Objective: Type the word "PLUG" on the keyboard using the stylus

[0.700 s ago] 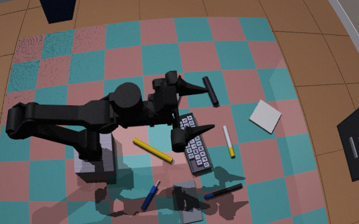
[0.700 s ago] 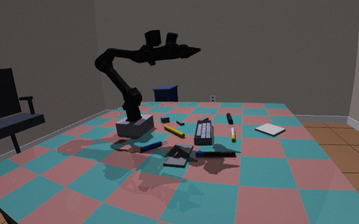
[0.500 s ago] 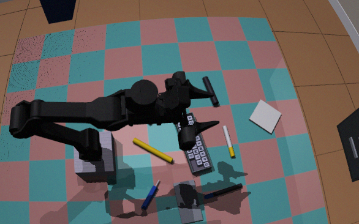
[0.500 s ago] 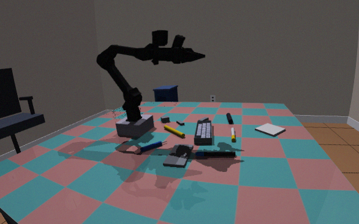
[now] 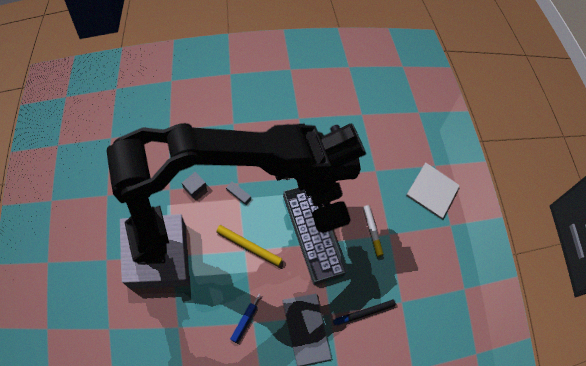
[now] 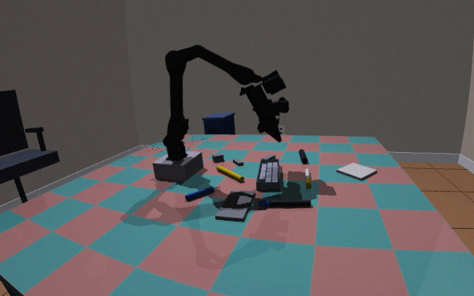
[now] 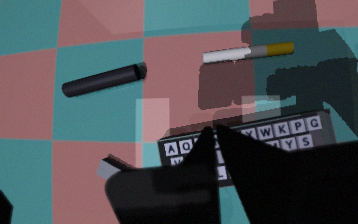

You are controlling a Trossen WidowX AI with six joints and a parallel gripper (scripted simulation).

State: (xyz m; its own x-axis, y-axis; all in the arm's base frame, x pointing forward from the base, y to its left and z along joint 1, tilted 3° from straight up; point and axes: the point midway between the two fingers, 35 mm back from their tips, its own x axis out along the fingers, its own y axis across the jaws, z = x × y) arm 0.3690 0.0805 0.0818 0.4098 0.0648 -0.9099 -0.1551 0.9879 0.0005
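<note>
Now: the yellow rod 170 mm behind my gripper tip, 100 mm below it and 60 mm to the right of it. The rest, counted from my gripper tip: dark cylinder 160 mm to the left, 100 mm below, 60 mm ahead; then yellow-and-white pen 110 mm below, 100 mm ahead, 60 mm to the right; then grey slab 260 mm to the right, 110 mm below, 70 mm behind.
</note>
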